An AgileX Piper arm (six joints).
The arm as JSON. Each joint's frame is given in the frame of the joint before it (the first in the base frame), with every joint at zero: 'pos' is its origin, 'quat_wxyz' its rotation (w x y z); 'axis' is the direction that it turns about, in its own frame. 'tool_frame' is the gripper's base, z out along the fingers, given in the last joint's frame.
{
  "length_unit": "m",
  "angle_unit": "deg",
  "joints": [
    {
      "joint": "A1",
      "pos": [
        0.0,
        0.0,
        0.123
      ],
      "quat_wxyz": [
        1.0,
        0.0,
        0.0,
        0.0
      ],
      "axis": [
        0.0,
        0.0,
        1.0
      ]
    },
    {
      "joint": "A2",
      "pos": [
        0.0,
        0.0,
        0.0
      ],
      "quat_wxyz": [
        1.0,
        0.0,
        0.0,
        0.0
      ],
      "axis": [
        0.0,
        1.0,
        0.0
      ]
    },
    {
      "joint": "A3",
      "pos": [
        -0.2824,
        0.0,
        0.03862
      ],
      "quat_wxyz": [
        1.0,
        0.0,
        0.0,
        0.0
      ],
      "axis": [
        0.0,
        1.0,
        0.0
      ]
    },
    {
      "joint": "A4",
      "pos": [
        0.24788,
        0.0,
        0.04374
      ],
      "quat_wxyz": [
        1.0,
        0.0,
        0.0,
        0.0
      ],
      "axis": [
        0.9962,
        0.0,
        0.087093
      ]
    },
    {
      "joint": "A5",
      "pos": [
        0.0,
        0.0,
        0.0
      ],
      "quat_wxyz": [
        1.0,
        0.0,
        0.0,
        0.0
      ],
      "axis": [
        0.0,
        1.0,
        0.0
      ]
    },
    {
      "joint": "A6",
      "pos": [
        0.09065,
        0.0,
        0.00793
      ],
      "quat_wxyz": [
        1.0,
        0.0,
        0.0,
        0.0
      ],
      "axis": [
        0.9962,
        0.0,
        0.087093
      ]
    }
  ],
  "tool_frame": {
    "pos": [
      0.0,
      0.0,
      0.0
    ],
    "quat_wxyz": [
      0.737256,
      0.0,
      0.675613,
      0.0
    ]
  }
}
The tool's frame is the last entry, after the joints.
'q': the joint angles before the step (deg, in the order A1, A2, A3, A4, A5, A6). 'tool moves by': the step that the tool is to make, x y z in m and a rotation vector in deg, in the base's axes. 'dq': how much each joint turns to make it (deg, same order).
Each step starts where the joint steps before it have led.
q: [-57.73 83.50 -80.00 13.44 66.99 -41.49]
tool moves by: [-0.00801 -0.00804 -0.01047 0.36 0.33 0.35]
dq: [-2.46 0.53 1.77 1.30 -1.08 -3.46]
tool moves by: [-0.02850 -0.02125 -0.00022 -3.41 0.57 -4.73]
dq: [-6.39 0.11 0.19 -0.95 -2.60 -2.59]
